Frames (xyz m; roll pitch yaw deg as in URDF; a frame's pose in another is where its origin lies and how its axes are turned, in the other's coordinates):
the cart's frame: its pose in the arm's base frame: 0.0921 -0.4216 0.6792 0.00 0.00 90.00
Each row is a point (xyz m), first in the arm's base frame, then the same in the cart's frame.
Working: the arm's base frame: its pose in the cart's frame: 0.4216 0.0921 -0.6792 0.00 0.00 -90.00

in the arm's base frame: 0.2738 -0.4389 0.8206
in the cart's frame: -0.0173 -0.1817 0.1414
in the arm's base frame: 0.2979 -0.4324 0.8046
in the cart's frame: -0.0108 -0.2058 0.1254
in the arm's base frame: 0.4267 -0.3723 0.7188
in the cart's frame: 0.0493 -0.3346 0.0396
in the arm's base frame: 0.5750 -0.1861 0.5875
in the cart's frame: 0.2355 -0.4829 -0.0917
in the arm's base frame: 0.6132 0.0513 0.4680
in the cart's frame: 0.4729 -0.5211 -0.2112
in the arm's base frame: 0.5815 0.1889 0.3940
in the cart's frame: 0.6105 -0.4894 -0.2852
